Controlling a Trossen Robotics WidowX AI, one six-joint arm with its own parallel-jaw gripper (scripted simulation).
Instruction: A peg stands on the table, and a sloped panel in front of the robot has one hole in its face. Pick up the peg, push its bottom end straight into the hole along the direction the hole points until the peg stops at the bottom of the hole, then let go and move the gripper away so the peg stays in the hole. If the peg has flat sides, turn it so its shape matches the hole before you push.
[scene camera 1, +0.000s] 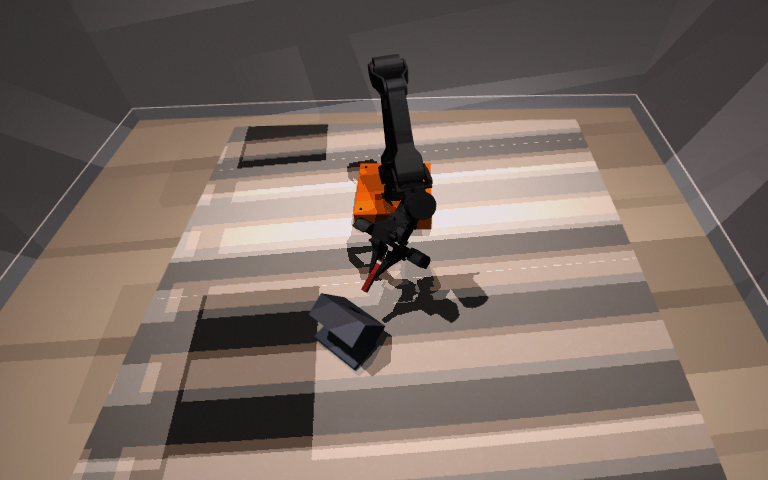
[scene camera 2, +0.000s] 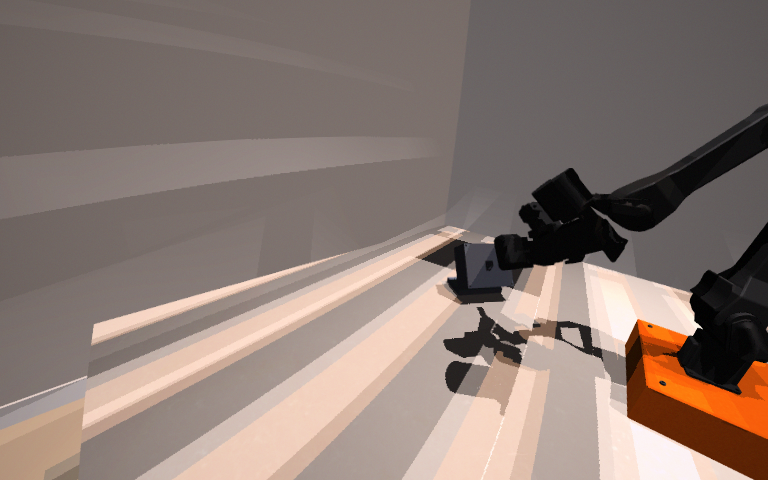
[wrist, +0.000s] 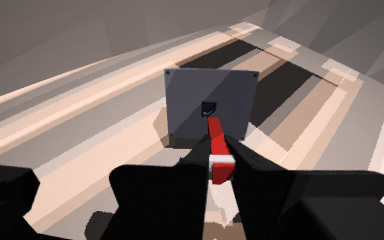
Observation:
My gripper (scene camera 2: 513, 258) holds a red peg (wrist: 221, 163). Also in view: a sloped panel (scene camera 1: 358, 330).
My gripper is seen too in scene camera 1 (scene camera 1: 372, 275) and in the wrist view (wrist: 216, 139). The sloped panel is seen too in scene camera 2 (scene camera 2: 470, 261) and in the wrist view (wrist: 185, 88). Scene camera 2 does not show the red peg, which is hidden by my gripper.

